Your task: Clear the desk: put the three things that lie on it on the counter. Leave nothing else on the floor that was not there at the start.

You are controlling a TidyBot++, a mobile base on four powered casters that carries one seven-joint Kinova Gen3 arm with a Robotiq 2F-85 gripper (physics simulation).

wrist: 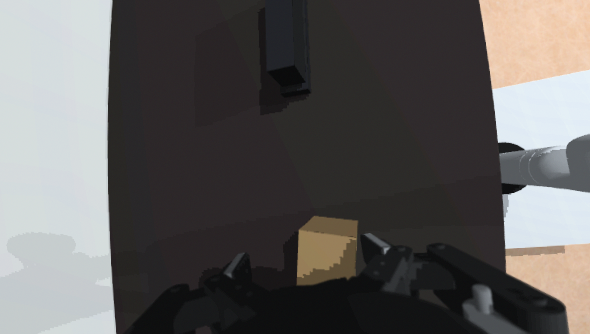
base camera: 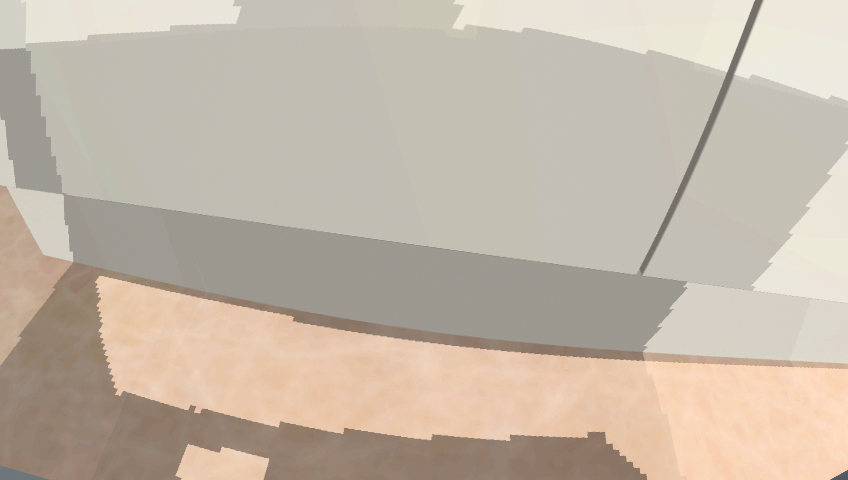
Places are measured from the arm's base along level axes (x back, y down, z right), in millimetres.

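Pixels of known places: gripper, fingertip midpoint: (wrist: 306,256); arm's base, origin of the base link: (wrist: 503,168).
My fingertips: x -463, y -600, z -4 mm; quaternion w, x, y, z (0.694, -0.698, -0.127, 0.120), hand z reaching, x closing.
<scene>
Ahead of a thing's pixels: the offset from my fingertips to its top centre. "pt": to the spot under its first point. Level surfaces: height alone.
A tan block @[dx +3, dy +27, dz -36 mm] (wrist: 326,255) lies on the dark counter top @[dy +87 mm] (wrist: 210,170), low in the wrist view; its lower end is hidden by the gripper's body. My gripper (wrist: 306,256) is open and points down over the block. One fingertip is close to the block's right side, and there is a wider gap on its left; nothing is held. A long dark bar-like object @[dx -4, dy +33, dz +237 mm] (wrist: 286,40) is at the top of the wrist view, over the counter; its far end is cut off and I cannot tell what it is. The desk does not show in either view.
Pale cabinet fronts (base camera: 285,130) with a grey lower band @[pt dx +88, dy +935, dz -37 mm] (base camera: 357,273) stand before the base, above the tan floor @[dy +997 mm] (base camera: 380,374) (wrist: 540,40). In the wrist view, a pale surface (wrist: 50,125) borders the counter at left; a pale flat panel (wrist: 545,110) and a grey rounded part (wrist: 547,167) are at right.
</scene>
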